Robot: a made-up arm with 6 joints. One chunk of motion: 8 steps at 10 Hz.
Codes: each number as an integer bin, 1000 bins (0 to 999) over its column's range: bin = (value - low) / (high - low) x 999, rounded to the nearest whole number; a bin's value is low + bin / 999 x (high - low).
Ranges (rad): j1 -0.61..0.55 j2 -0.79..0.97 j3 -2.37..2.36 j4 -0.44..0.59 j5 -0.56..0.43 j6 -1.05..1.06
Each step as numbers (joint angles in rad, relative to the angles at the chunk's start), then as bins.
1 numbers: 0.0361 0.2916 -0.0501 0.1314 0.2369 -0.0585
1 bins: 556 614 490 554 804 469
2 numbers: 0.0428 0.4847 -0.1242 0.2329 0.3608 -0.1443
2 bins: 562 724 474 653 929 429
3 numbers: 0.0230 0.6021 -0.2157 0.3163 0.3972 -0.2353
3 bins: 545 790 455 734 966 386
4 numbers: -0.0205 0.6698 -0.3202 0.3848 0.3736 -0.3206
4 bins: 508 829 433 800 942 345
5 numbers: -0.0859 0.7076 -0.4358 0.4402 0.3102 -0.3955
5 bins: 451 850 409 854 878 310
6 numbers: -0.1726 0.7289 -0.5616 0.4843 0.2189 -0.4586
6 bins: 377 862 382 896 786 280
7 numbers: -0.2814 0.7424 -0.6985 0.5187 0.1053 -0.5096
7 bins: 283 870 353 930 671 256
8 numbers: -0.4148 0.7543 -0.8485 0.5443 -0.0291 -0.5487
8 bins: 168 877 321 955 536 237
